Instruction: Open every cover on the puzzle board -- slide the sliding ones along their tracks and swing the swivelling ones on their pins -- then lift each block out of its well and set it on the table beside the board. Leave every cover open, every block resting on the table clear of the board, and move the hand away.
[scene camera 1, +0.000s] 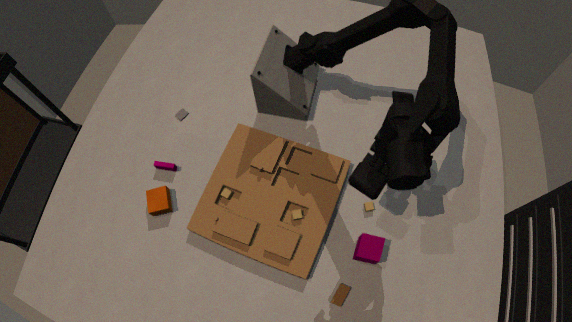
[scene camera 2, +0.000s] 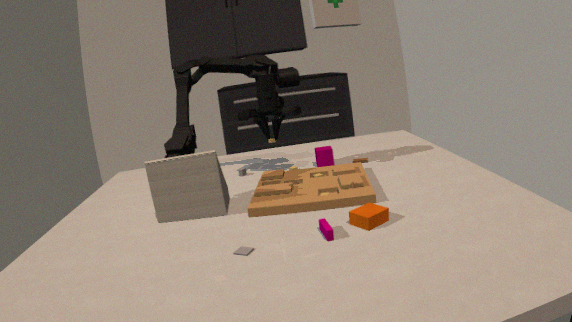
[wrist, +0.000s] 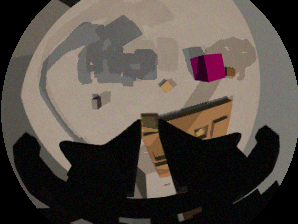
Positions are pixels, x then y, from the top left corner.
My gripper (scene camera 1: 377, 168) is 67 cm from the lens. A magenta cube (scene camera 1: 369, 248) is 68 cm from the lens.
